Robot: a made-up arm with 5 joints.
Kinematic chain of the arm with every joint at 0, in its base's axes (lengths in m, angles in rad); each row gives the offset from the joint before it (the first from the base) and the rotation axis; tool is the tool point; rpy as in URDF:
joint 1: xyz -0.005 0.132 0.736 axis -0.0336 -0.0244 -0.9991
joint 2: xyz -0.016 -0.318 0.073 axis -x
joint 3: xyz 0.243 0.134 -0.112 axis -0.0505 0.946 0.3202
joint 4: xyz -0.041 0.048 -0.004 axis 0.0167 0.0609 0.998
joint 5: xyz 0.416 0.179 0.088 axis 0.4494 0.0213 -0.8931
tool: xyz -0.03 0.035 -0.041 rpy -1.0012 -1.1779 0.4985
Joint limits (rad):
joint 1: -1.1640..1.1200
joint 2: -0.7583..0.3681
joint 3: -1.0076..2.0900
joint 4: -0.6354..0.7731
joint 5: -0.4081..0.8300
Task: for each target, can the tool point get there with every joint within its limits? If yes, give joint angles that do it. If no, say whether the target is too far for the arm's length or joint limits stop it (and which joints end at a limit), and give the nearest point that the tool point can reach.
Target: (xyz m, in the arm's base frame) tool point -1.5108 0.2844 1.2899
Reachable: no: too far | nearest point -0.2488 0.2978 0.9655 | short by 1.303 m
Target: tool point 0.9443 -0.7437 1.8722
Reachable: no: too far | nearest point 0.4118 -0.2551 1.1903 | short by 0.994 m
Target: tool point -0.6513 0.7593 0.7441
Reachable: no: joint limits stop it (at a limit: joint 1, joint 5) | nearest point -0.2159 0.5127 0.7654 | short by 0.501 m
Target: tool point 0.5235 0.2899 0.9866
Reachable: yes | joints -0.4050 -0.0872 -0.6258 -0.1353 0.2679
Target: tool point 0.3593 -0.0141 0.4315
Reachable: yes | joints 0.6708 0.2077 0.8677 0.1576 -0.2333
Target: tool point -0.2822 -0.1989 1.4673
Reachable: no: joint limits stop it (at a limit: joint 1, joint 2, joint 3, joint 5) | nearest point -0.0602 -0.3738 1.2458 | short by 0.359 m
